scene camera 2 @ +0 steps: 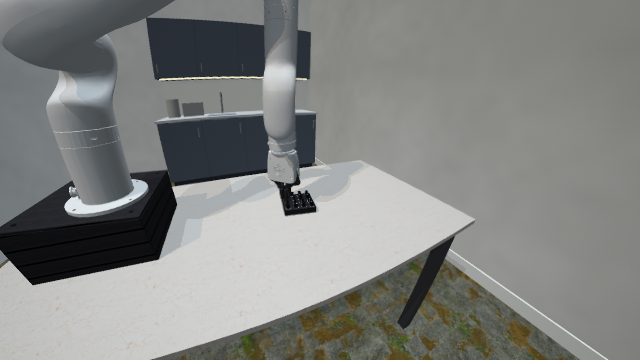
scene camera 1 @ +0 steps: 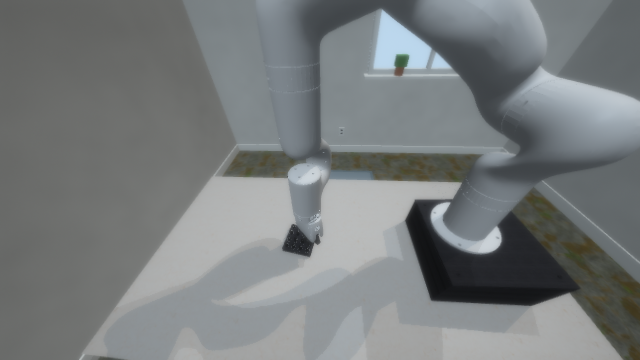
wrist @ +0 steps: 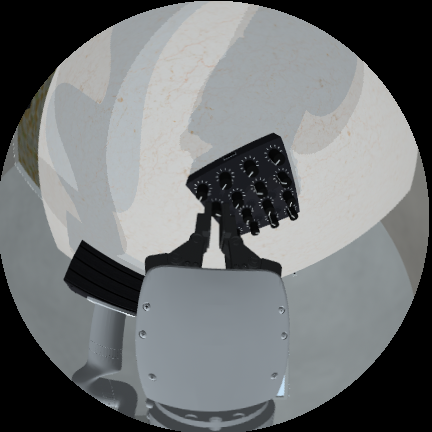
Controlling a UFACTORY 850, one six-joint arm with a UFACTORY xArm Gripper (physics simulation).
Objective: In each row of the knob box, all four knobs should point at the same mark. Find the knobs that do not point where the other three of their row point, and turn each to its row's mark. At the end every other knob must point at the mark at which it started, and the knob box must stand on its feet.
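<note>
The black knob box (scene camera 1: 296, 242) (scene camera 2: 300, 211) (wrist: 260, 150) stands flat on the table. Its short black knobs have white pointer lines and rings of white marks. My gripper (scene camera 1: 317, 241) (scene camera 2: 286, 194) (wrist: 215, 211) points down at the box's side nearest the robot base. In the wrist view its fingers are close together, on either side of the left-end knob (wrist: 216, 205) of the second row from the top, and appear shut on it. The fingers cover that knob's pointer and some knobs behind them. The top-row knobs (wrist: 225, 179) (wrist: 249, 167) show clearly; exact marks are hard to read.
The box lies on the pale table (scene camera 1: 240, 210) (scene camera 2: 240, 280) (wrist: 165, 165). The robot's black base block (scene camera 1: 500, 270) (scene camera 2: 100, 250) (wrist: 102, 277) stands on the same table, to the right in scene camera 1. Other knobs stand close beside the fingers, such as one (wrist: 236, 198) to their right.
</note>
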